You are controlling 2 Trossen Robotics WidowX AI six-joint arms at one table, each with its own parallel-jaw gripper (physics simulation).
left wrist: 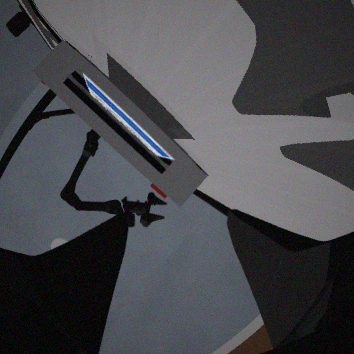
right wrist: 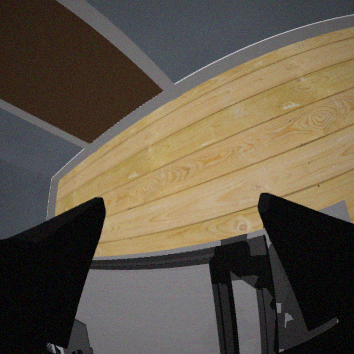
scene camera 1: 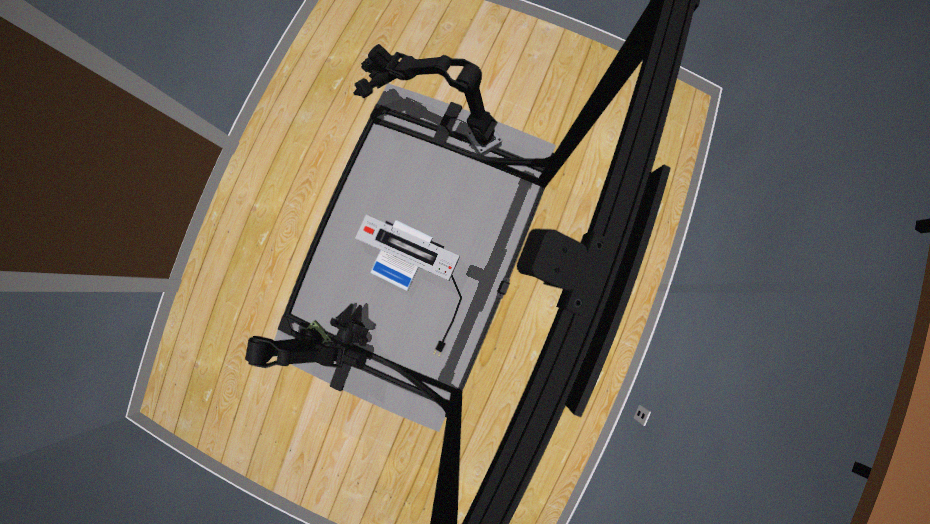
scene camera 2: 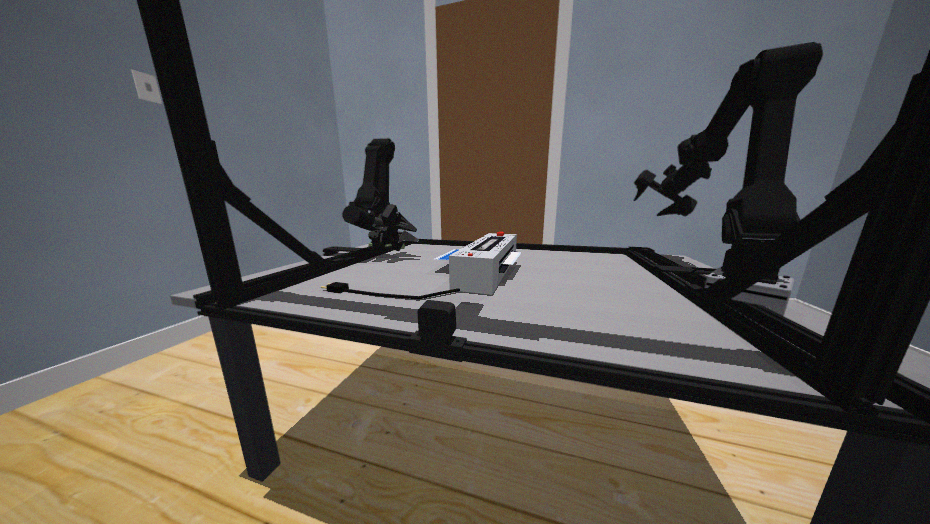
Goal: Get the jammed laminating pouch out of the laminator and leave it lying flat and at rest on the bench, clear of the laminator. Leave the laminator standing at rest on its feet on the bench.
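Frame: origin at the left arm's base, x ahead, y left, z up, level; millimetres.
Where they show: left gripper, between the fingertips: [left wrist: 177, 219] [scene camera 1: 356, 304] [scene camera 2: 417, 235]; right gripper, between the fingertips: [left wrist: 165, 210] [right wrist: 183, 203] [scene camera 2: 645, 207]; left arm's base, origin of its link: [scene camera 1: 313, 339] [scene camera 2: 386, 242]; right arm's base, origin of its link: [scene camera 1: 484, 136] [scene camera 2: 749, 276].
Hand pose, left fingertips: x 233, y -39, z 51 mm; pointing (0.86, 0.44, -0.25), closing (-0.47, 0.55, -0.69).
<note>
Each offset is from my left fingertips to the top centre of the thing.
The white laminator [scene camera 1: 446, 257] [scene camera 2: 473, 273] [left wrist: 187, 180] stands upright near the middle of the bench, with a dark opening on top. The pouch {dz -36, dx +240, dy +15 mm} [scene camera 1: 392, 275] [scene camera 2: 447, 254] [left wrist: 127, 117] is in it; its blue-banded end sticks out of the long side facing my left arm, above the bench. A white part shows at the opposite side. My left gripper [scene camera 1: 354, 313] [scene camera 2: 408, 233] [left wrist: 177, 219] is partly open and empty, low over the bench, apart from the pouch's blue end. My right gripper [scene camera 1: 359, 78] [scene camera 2: 646, 206] [left wrist: 165, 210] [right wrist: 183, 203] is wide open and empty, raised far from the laminator.
A black cord runs from the laminator's end to a plug {dz -62, dx +97, dy -325 mm} [scene camera 1: 440, 346] [scene camera 2: 337, 286] on the bench. Black rails border the bench, and a small black block [scene camera 2: 436, 322] stands on the near rail in scene camera 2. A large black overhead beam [scene camera 1: 624, 195] crosses scene camera 1.
</note>
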